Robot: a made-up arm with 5 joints.
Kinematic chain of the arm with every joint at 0, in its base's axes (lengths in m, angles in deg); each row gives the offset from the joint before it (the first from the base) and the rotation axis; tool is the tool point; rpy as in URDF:
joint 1: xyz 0 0 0.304 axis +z
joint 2: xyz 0 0 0 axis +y
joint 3: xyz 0.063 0 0.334 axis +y
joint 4: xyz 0.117 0 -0.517 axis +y
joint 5: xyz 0.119 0 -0.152 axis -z
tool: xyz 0 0 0 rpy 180 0 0
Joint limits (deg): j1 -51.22..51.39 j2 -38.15..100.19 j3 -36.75..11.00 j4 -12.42..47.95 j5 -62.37..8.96
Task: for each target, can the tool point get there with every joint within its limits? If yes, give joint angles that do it. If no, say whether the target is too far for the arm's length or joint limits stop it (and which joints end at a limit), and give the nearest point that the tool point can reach.
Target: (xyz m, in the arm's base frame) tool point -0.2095 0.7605 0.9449
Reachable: no: joint limits stop it (at a limit: joint 1, joint 2, joint 3, joint 4) | nearest point 0.3309 0.4143 0.6956 | short by 0.688 m
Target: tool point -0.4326 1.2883 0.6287
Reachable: no: too far | nearest point -0.2438 0.3035 0.3236 | short by 1.048 m
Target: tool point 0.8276 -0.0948 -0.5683
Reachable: no: too far | nearest point 0.4523 -0.0518 -0.1727 | short by 0.547 m
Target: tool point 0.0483 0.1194 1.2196
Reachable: no: joint limits stop it (at a limit: joint 1, joint 2, joint 3, joint 4) | nearest point 0.3309 0.4143 0.6956 | short by 0.664 m
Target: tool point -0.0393 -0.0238 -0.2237
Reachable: yes | joints 31.22 63.86 -18.37 19.30 -15.70
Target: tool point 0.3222 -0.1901 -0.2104
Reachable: yes | joints -30.54 47.26 -32.96 -7.58 -53.98
